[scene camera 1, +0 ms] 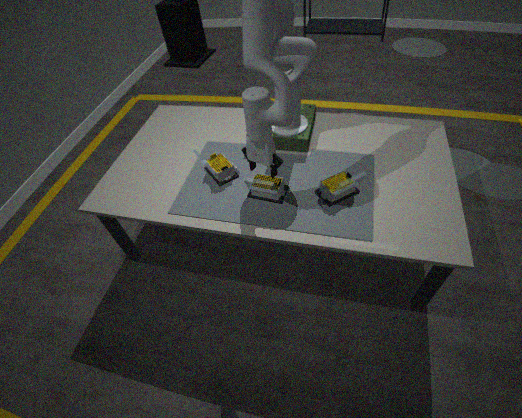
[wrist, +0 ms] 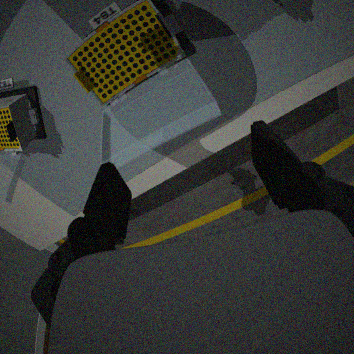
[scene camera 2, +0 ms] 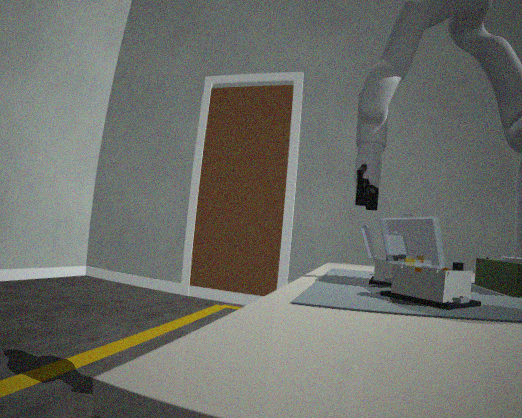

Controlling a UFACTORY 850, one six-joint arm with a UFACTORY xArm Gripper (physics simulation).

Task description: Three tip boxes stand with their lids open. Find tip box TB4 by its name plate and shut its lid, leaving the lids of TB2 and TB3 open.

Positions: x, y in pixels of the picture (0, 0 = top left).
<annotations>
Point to a tip box TB3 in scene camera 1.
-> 327, 196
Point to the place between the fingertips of the gripper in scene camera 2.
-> At 366, 207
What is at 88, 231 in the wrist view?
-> The gripper.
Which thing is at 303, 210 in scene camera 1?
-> A blue-grey mat.
</annotations>
